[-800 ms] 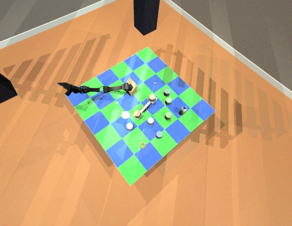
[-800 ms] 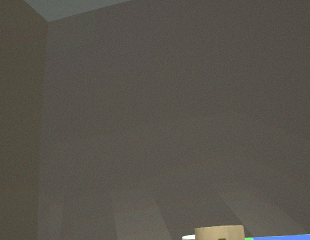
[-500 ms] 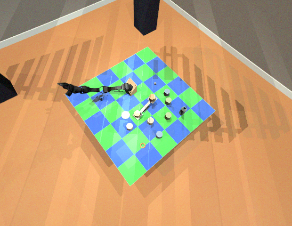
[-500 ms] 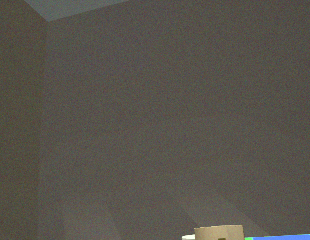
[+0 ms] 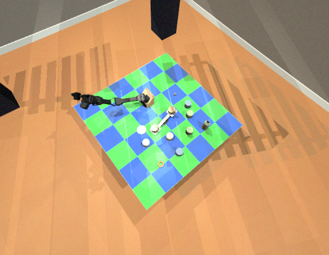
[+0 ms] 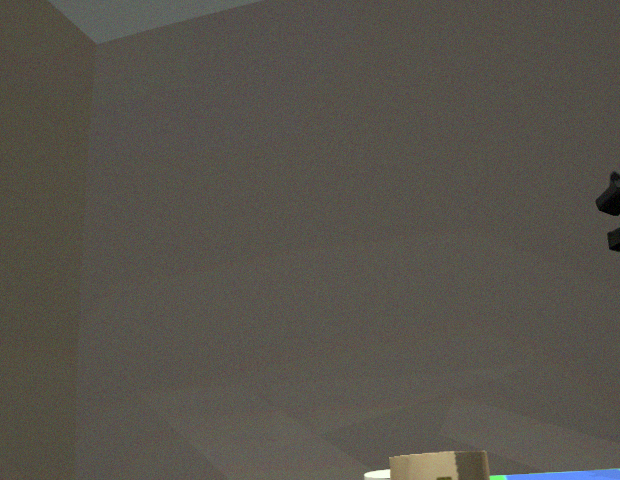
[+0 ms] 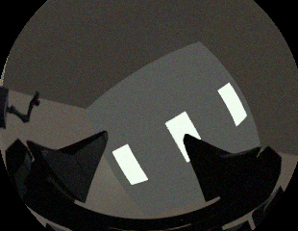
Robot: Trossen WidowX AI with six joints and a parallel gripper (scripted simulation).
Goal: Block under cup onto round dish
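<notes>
My gripper tip is 480 mm above the tan cup, 410 mm to the right of it and 410 mm short of it. From my gripper tip the other things lie so: pale green block: 490 mm below, 430 mm to the left, 410 mm ahead; then balance: 570 mm to the left, 500 mm below, 380 mm ahead; then white round dish: 530 mm below, 330 mm to the left, 320 mm ahead.
</notes>
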